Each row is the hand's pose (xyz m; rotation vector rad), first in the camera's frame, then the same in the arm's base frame.
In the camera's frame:
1: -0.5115 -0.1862 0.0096 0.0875 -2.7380 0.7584
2: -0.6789 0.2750 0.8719 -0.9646 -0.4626 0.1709
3: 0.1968 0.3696 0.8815 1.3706 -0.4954 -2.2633
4: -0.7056 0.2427 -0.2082 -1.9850 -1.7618 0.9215
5: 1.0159 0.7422 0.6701 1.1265 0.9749 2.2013
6: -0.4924 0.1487 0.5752 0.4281 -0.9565 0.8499
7: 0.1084 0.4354 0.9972 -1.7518 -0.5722 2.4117
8: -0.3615 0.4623 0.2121 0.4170 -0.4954 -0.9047
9: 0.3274 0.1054 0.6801 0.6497 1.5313 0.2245
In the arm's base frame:
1: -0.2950 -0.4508 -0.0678 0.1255 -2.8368 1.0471
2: -0.6470 0.1110 0.6703 -1.1155 -0.6582 0.2143
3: 0.2031 0.2990 0.8043 1.4794 -0.6345 -1.9995
4: -0.4821 -0.0815 -0.3805 -2.1486 -1.9439 0.9733
5: 1.0138 0.7220 0.6689 0.8259 1.1235 2.2090
6: -0.4020 -0.0366 0.4317 0.2720 -1.0227 1.0516
7: 0.0909 0.3712 0.8921 1.9361 0.4790 -2.3086
8: -0.2354 0.2327 0.0482 0.3731 -0.6906 -0.7371
9: 0.3877 0.0237 0.6719 0.4248 1.4023 0.2236

